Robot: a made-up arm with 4 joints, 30 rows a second.
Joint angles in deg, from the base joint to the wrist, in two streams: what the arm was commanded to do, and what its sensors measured. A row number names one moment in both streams.
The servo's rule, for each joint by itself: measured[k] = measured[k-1] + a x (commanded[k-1-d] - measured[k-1]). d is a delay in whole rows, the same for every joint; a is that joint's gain. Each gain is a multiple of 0.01, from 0.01 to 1. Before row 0 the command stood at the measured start. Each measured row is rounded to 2 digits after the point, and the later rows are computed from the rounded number. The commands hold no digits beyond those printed.
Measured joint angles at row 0: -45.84 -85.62 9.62 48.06
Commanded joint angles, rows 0 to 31: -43.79 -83.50 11.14 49.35; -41.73 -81.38 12.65 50.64; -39.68 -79.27 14.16 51.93; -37.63 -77.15 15.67 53.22; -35.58 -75.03 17.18 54.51; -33.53 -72.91 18.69 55.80; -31.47 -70.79 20.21 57.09; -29.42 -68.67 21.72 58.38; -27.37 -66.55 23.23 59.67; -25.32 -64.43 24.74 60.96; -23.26 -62.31 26.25 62.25; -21.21 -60.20 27.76 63.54; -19.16 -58.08 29.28 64.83; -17.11 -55.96 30.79 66.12; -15.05 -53.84 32.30 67.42; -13.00 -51.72 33.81 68.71; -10.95 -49.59 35.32 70.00; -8.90 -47.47 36.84 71.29; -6.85 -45.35 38.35 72.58; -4.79 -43.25 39.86 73.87; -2.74 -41.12 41.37 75.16; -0.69 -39.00 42.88 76.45; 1.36 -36.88 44.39 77.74; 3.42 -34.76 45.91 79.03; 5.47 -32.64 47.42 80.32; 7.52 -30.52 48.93 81.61; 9.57 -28.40 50.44 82.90; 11.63 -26.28 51.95 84.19; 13.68 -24.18 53.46 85.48; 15.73 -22.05 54.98 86.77; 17.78 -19.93 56.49 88.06; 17.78 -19.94 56.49 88.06
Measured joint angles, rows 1 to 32: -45.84 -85.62 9.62 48.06; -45.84 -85.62 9.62 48.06; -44.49 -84.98 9.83 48.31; -42.67 -83.90 10.22 48.75; -40.70 -82.51 10.77 49.35; -38.67 -80.90 11.46 50.09; -36.63 -79.14 12.26 50.93; -34.58 -77.27 13.16 51.86; -32.53 -75.33 14.15 52.85; -30.48 -73.33 15.21 53.90; -28.43 -71.30 16.33 55.00; -26.38 -69.24 17.51 56.13; -24.32 -67.16 18.73 57.29; -22.27 -65.07 19.99 58.48; -20.22 -62.97 21.29 59.69; -18.17 -60.87 22.62 60.91; -16.11 -58.76 23.98 62.15; -14.06 -56.65 25.36 63.40; -12.01 -54.53 26.75 64.65; -9.96 -52.41 28.16 65.91; -7.91 -50.29 29.59 67.18; -5.85 -48.18 31.03 68.45; -3.80 -46.06 32.48 69.72; -1.75 -43.94 33.94 71.00; 0.30 -41.82 35.40 72.28; 2.36 -39.70 36.87 73.56; 4.41 -37.58 38.35 74.84; 6.46 -35.46 39.83 76.13; 8.51 -33.34 41.32 77.42; 10.57 -31.22 42.81 78.71; 12.62 -29.11 44.30 80.00; 14.67 -26.99 45.80 81.29
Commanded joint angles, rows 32 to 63: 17.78 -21.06 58.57 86.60; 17.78 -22.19 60.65 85.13; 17.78 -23.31 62.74 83.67; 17.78 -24.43 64.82 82.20; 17.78 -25.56 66.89 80.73; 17.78 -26.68 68.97 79.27; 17.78 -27.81 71.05 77.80; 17.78 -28.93 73.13 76.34; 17.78 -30.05 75.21 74.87; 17.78 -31.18 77.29 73.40; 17.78 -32.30 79.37 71.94; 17.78 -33.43 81.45 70.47; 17.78 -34.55 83.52 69.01; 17.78 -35.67 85.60 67.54; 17.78 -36.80 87.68 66.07; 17.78 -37.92 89.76 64.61; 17.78 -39.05 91.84 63.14; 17.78 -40.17 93.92 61.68; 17.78 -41.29 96.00 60.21; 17.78 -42.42 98.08 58.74; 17.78 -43.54 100.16 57.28; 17.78 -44.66 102.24 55.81; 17.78 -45.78 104.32 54.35; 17.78 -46.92 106.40 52.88; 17.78 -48.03 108.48 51.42; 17.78 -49.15 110.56 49.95; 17.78 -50.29 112.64 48.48; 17.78 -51.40 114.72 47.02; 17.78 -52.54 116.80 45.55; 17.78 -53.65 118.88 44.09; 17.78 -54.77 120.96 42.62; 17.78 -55.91 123.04 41.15
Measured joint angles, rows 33 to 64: 16.72 -24.87 47.30 82.58; 17.42 -23.39 48.59 83.62; 17.66 -22.69 49.99 84.19; 17.74 -22.54 51.48 84.37; 17.77 -22.77 53.06 84.24; 17.78 -23.27 54.71 83.85; 17.78 -23.96 56.42 83.26; 17.78 -24.78 58.18 82.50; 17.78 -25.69 59.98 81.61; 17.78 -26.66 61.82 80.61; 17.78 -27.68 63.69 79.52; 17.78 -28.73 65.59 78.36; 17.78 -29.80 67.52 77.14; 17.78 -30.89 69.47 75.87; 17.78 -31.99 71.44 74.57; 17.78 -33.09 73.42 73.23; 17.78 -34.20 75.42 71.87; 17.78 -35.32 77.43 70.49; 17.78 -36.44 79.45 69.09; 17.78 -37.56 81.48 67.68; 17.78 -38.68 83.51 66.26; 17.78 -39.80 85.55 64.83; 17.78 -40.92 87.60 63.40; 17.78 -42.04 89.65 61.96; 17.78 -43.16 91.70 60.51; 17.78 -44.29 93.76 59.06; 17.78 -45.41 95.82 57.61; 17.78 -46.53 97.88 56.15; 17.78 -47.66 99.95 54.69; 17.78 -48.78 102.02 53.23; 17.78 -49.91 104.09 51.77; 17.78 -51.03 106.16 50.31
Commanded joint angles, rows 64 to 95: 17.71 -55.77 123.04 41.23; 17.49 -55.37 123.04 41.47; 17.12 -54.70 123.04 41.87; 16.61 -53.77 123.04 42.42; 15.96 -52.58 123.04 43.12; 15.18 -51.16 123.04 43.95; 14.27 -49.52 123.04 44.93; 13.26 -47.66 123.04 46.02; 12.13 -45.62 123.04 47.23; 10.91 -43.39 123.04 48.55; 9.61 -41.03 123.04 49.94; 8.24 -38.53 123.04 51.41; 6.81 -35.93 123.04 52.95; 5.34 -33.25 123.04 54.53; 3.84 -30.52 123.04 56.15; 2.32 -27.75 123.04 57.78; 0.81 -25.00 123.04 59.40; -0.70 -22.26 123.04 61.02; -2.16 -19.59 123.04 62.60; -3.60 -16.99 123.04 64.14; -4.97 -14.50 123.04 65.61; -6.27 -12.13 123.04 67.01; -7.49 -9.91 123.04 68.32; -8.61 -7.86 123.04 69.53; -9.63 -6.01 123.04 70.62; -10.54 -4.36 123.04 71.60; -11.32 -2.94 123.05 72.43; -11.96 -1.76 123.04 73.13; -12.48 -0.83 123.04 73.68; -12.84 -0.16 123.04 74.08; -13.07 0.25 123.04 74.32; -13.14 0.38 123.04 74.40
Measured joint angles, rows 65 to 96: 17.78 -52.15 108.23 48.85; 17.78 -53.28 110.30 47.39; 17.73 -54.03 112.08 46.22; 17.57 -54.43 113.61 45.32; 17.27 -54.51 114.93 44.66; 16.83 -54.29 116.07 44.23; 16.26 -53.78 117.05 44.02; 15.55 -52.99 117.89 44.01; 14.71 -51.95 118.61 44.18; 13.75 -50.66 119.23 44.53; 12.68 -49.15 119.76 45.04; 11.51 -47.42 120.22 45.71; 10.26 -45.50 120.61 46.51; 8.93 -43.41 120.95 47.44; 7.53 -41.17 121.24 48.49; 6.08 -38.79 121.49 49.64; 4.60 -36.31 121.71 50.88; 3.10 -33.74 121.90 52.19; 1.59 -31.12 122.06 53.56; 0.08 -28.46 122.20 54.98; -1.40 -25.80 122.32 56.43; -2.85 -23.16 122.42 57.89; -4.25 -20.56 122.51 59.36; -5.58 -18.03 122.58 60.81; -6.84 -15.59 122.64 62.24; -8.01 -13.27 122.70 63.63; -9.08 -11.09 122.75 64.96; -10.04 -9.07 122.79 66.22; -10.88 -7.23 122.83 67.40; -11.59 -5.59 122.86 68.49; -12.18 -4.16 122.89 69.48; -12.62 -2.96 122.91 70.35
